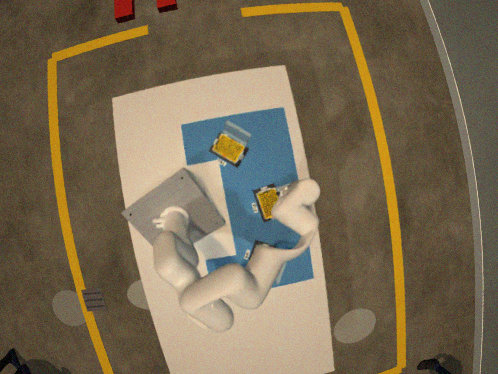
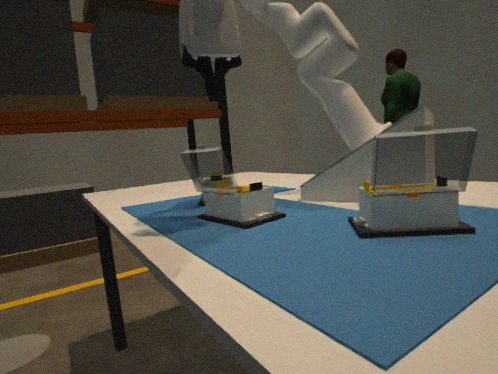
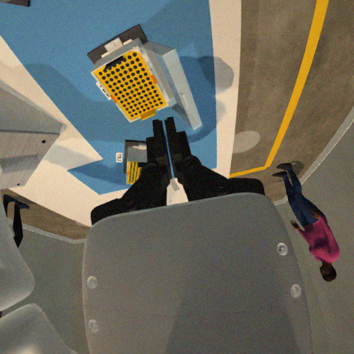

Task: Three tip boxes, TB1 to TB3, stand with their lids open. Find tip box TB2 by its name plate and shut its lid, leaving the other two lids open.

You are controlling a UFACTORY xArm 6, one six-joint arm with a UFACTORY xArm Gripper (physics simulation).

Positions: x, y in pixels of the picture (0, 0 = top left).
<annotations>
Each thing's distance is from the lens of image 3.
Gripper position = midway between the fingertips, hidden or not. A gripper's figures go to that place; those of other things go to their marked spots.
my gripper (image 3: 164, 131): 14 cm
blue mat (image 3: 52, 48): 38 cm
</annotations>
